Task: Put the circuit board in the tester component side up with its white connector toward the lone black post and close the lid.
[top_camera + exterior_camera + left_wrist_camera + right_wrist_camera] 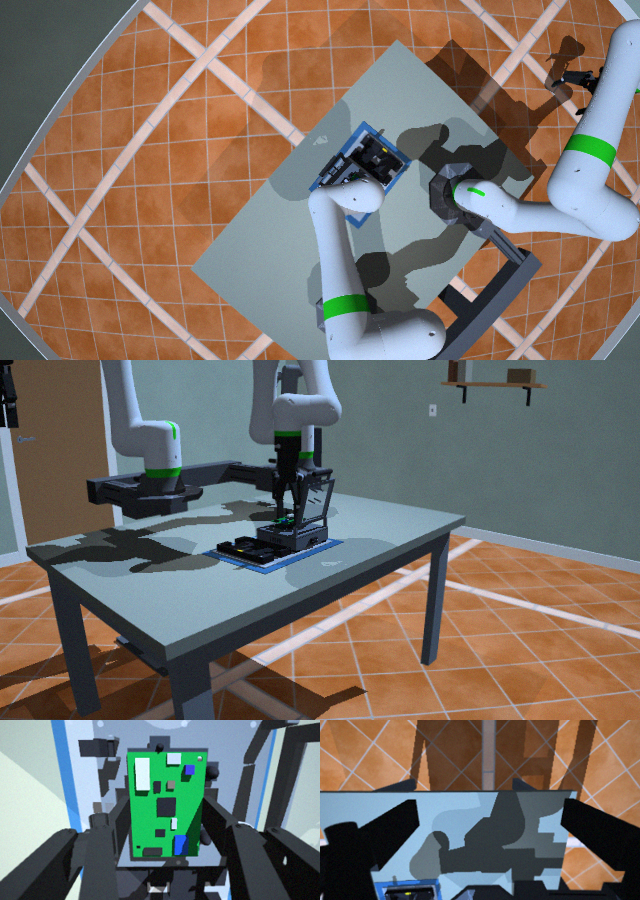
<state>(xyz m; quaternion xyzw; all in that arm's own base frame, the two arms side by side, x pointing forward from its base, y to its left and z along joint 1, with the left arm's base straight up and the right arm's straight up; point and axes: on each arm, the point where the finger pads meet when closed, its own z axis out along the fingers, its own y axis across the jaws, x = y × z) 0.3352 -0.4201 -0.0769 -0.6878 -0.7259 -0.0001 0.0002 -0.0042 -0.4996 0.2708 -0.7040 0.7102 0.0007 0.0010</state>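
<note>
My left gripper is now 2 cm above the green circuit board. From my left hand the other things lie so: clear lid (13 cm ahead, 8 cm above, 1 cm to the left); black tray (17 cm to the right, 9 cm below).
</note>
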